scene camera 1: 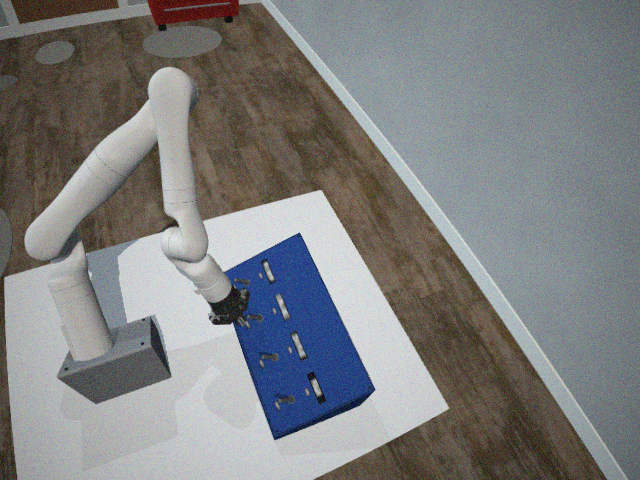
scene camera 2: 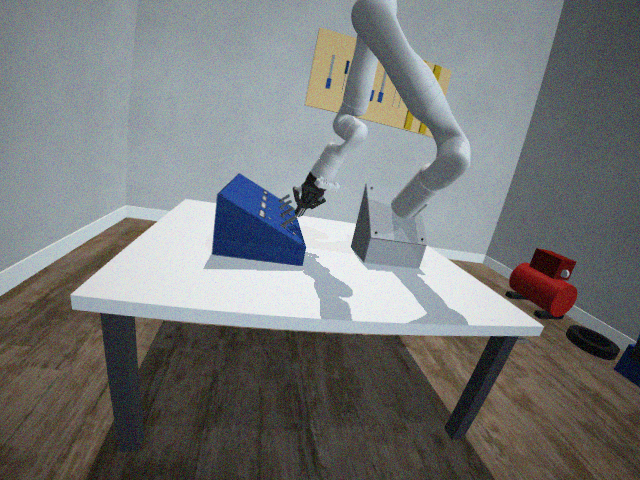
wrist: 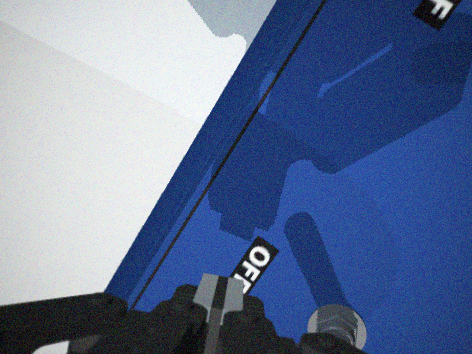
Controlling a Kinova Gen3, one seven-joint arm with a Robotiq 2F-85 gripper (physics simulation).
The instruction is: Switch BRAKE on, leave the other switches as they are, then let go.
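Frame: origin at the arm's base, x right, y ahead, z up, level; centimetres.
Seen in the pictures: gripper, fingertip midpoint: [scene camera 1: 242, 323] [scene camera 2: 297, 215] [wrist: 218, 305]; arm's base, origin of the base link: [scene camera 1: 96, 350] [scene camera 2: 402, 207].
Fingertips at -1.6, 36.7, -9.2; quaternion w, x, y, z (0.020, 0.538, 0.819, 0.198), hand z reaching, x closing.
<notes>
Offsets run from my fingertips to a thing's middle, as dx, dy, dz. "spot": to the spot under its first point. Level surfaces: height alone.
A blue sloped switch box @[+5.0, +12.4, -3.8] [scene camera 1: 336, 356] [scene camera 2: 248, 237] [wrist: 400, 220] carries several metal toggle levers in a row. In scene camera 1 the levers lean toward the box edge nearest the arm's base. My gripper [scene camera 1: 243, 322] [scene camera 2: 299, 212] [wrist: 218, 305] is shut and empty, its tips low by that edge, beside the second lever @[-0.5, +3.4, +1.1] [scene camera 1: 254, 317] from the far end. In the wrist view an OFF label @[spot: -1.1, +1.4, -2.6] [wrist: 259, 256] shows at the tips, and a lever's round collar @[spot: -0.7, +4.3, -1.2] [wrist: 320, 316] to their right; its lever is hidden behind the gripper. The name plates are unreadable, so I cannot tell which switch is BRAKE.
The box stands on a white table @[dz -10.0] [scene camera 1: 356, 258] [scene camera 2: 180, 289]. The arm's grey base block [scene camera 1: 118, 374] [scene camera 2: 395, 253] stands across from its low edge. Two neighbouring levers [scene camera 1: 268, 356] [scene camera 1: 241, 281] stand on either side of the second one.
</notes>
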